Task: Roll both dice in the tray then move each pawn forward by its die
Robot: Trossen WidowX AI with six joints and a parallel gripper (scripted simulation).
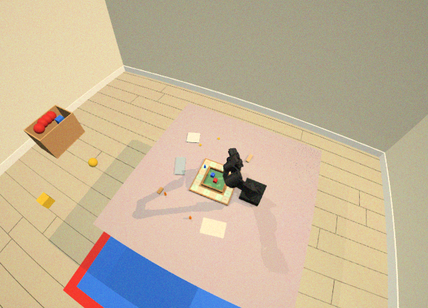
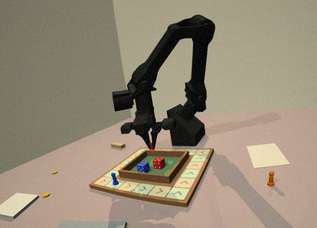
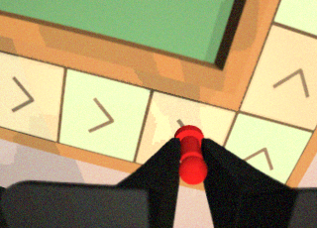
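Now: the red pawn 10 mm above my gripper tip. From my gripper tip the other things lie so: wooden block (210 mm to the right, 60 mm behind, 20 mm below); green tray (110 mm ahead, 70 mm to the left, 20 mm below); blue pawn (220 mm ahead).
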